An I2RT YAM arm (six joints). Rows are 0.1 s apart.
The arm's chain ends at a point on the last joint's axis. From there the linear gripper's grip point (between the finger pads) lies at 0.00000 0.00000 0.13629 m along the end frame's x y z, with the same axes.
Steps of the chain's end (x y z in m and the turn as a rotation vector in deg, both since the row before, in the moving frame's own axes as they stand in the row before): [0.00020, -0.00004, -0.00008, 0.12, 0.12, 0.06]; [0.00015, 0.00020, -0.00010, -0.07, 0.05, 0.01]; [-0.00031, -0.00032, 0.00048, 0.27, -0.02, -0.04]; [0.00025, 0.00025, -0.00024, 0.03, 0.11, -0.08]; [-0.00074, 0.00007, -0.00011, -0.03, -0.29, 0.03]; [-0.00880, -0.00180, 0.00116, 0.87, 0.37, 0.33]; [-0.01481, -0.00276, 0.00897, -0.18, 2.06, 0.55]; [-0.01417, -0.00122, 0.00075, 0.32, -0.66, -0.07]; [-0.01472, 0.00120, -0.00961, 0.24, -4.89, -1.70]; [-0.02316, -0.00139, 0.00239, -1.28, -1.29, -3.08]
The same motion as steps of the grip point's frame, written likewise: [0.00049, -0.00033, -0.00008, 0.12, 0.12, 0.06]; [0.00027, 0.00037, -0.00010, -0.07, 0.05, 0.01]; [-0.00036, -0.00096, 0.00048, 0.27, -0.02, -0.04]; [0.00051, 0.00018, -0.00024, 0.03, 0.11, -0.08]; [-0.00143, 0.00014, -0.00011, -0.03, -0.29, 0.03]; [-0.00791, -0.00387, 0.00114, 0.87, 0.37, 0.33]; [-0.00991, -0.00231, 0.00888, -0.18, 2.06, 0.55]; [-0.01574, -0.00198, 0.00074, 0.32, -0.66, -0.07]; [-0.02634, 0.00080, -0.01011, 0.24, -4.89, -1.70]; [-0.02614, 0.00174, 0.00232, -1.28, -1.29, -3.08]
